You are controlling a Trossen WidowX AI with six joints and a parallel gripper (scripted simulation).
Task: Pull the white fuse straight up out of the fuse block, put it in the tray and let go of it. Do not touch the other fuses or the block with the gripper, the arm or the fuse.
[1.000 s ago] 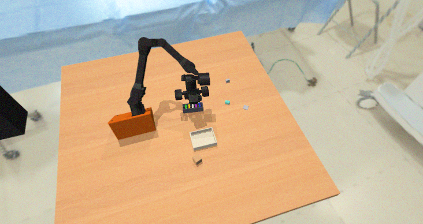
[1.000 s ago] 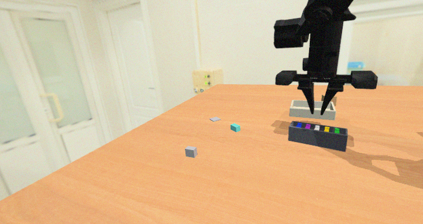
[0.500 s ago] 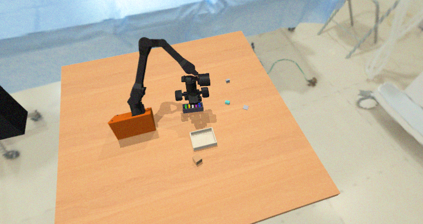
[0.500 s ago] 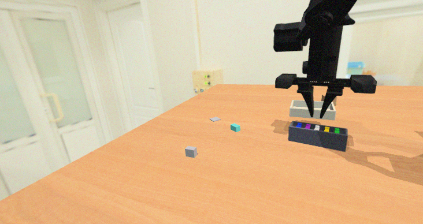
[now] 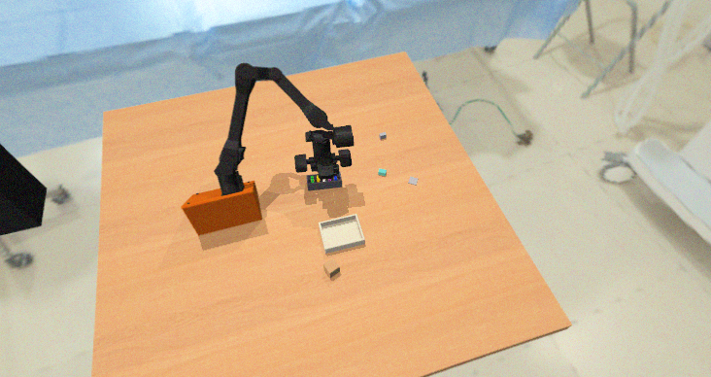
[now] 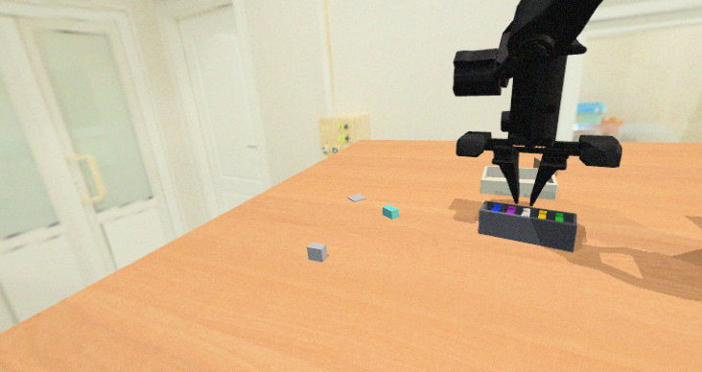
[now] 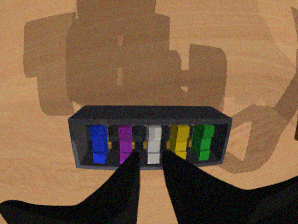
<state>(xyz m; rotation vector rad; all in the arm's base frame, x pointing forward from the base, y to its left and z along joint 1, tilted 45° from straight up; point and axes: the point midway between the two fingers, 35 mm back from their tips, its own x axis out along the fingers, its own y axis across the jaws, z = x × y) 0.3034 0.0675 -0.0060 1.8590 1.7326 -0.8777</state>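
Now: gripper tip 3 cm above the white fuse. From my gripper tip the other things lie so: purple fuse 2 cm ahead, 3 cm below; then blue fuse 4 cm ahead, 1 cm to the right, 3 cm below; then yellow fuse 2 cm behind, 3 cm below.
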